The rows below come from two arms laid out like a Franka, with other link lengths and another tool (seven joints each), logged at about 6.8 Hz.
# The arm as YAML. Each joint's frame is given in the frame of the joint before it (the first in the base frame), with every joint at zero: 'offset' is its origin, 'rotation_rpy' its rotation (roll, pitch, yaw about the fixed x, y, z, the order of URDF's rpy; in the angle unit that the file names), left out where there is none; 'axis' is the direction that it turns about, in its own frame. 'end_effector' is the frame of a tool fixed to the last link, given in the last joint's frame.
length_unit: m
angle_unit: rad
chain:
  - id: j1
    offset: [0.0, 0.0, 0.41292]
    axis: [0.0, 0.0, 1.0]
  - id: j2
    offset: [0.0, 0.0, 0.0]
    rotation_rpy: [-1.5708, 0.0, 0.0]
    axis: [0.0, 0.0, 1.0]
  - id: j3
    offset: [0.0, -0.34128, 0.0]
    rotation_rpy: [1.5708, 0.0, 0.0]
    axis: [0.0, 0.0, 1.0]
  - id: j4
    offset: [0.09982, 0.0, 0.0]
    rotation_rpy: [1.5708, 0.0, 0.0]
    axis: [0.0, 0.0, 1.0]
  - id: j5
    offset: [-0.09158, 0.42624, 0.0]
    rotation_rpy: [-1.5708, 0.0, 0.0]
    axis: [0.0, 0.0, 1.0]
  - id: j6
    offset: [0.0, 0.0, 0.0]
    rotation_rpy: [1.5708, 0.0, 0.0]
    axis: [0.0, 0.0, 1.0]
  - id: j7
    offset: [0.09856, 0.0, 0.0]
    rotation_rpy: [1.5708, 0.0, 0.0]
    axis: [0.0, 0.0, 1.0]
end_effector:
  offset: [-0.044, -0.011, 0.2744]
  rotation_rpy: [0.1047, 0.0, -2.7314]
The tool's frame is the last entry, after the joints.
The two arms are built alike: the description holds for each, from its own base.
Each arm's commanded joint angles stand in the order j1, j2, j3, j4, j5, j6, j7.
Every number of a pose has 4 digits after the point. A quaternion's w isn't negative.
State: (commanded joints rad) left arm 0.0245 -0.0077 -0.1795 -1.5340 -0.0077 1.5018 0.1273; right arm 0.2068 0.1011 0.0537 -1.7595 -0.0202 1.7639 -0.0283
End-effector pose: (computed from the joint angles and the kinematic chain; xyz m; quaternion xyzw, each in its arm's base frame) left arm 0.5639 -0.0738 0.5895 -0.3385 -0.9389 0.0546 0.0292; right arm 0.5747 0.1576 0.4300 -0.0558 -0.9946 0.0741 0.0465
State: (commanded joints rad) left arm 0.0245 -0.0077 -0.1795 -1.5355 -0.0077 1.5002 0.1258; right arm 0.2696 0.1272 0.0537 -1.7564 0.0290 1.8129 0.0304
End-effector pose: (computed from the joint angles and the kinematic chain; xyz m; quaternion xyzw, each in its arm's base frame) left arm 0.5632 -0.0738 0.5888 -0.3377 -0.9392 0.0549 0.0307; right arm 0.5737 0.2127 0.4178 -0.0605 -0.9961 0.0492 0.0424
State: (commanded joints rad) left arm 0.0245 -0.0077 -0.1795 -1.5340 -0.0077 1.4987 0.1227; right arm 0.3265 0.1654 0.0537 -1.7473 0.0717 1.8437 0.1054
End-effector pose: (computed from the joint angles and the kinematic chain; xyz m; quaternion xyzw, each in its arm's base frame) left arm 0.5629 -0.0739 0.5894 -0.3362 -0.9397 0.0549 0.0307; right arm 0.5676 0.2624 0.4010 -0.0760 -0.9952 0.0322 0.0518
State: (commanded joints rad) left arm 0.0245 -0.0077 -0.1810 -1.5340 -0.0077 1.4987 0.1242; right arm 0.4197 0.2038 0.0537 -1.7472 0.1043 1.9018 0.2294
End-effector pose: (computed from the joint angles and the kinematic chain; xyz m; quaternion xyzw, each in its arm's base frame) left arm 0.5629 -0.0747 0.5894 -0.3376 -0.9392 0.0549 0.0307; right arm 0.5513 0.3333 0.3808 -0.0986 -0.9934 0.0188 0.0547
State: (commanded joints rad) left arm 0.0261 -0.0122 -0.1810 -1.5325 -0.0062 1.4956 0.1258; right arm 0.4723 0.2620 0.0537 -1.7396 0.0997 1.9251 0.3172
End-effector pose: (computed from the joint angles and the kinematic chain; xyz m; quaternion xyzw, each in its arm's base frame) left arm 0.5617 -0.0732 0.5925 -0.3377 -0.9393 0.0535 0.0296; right arm 0.5392 0.3678 0.3479 -0.1165 -0.9904 0.0313 0.0681
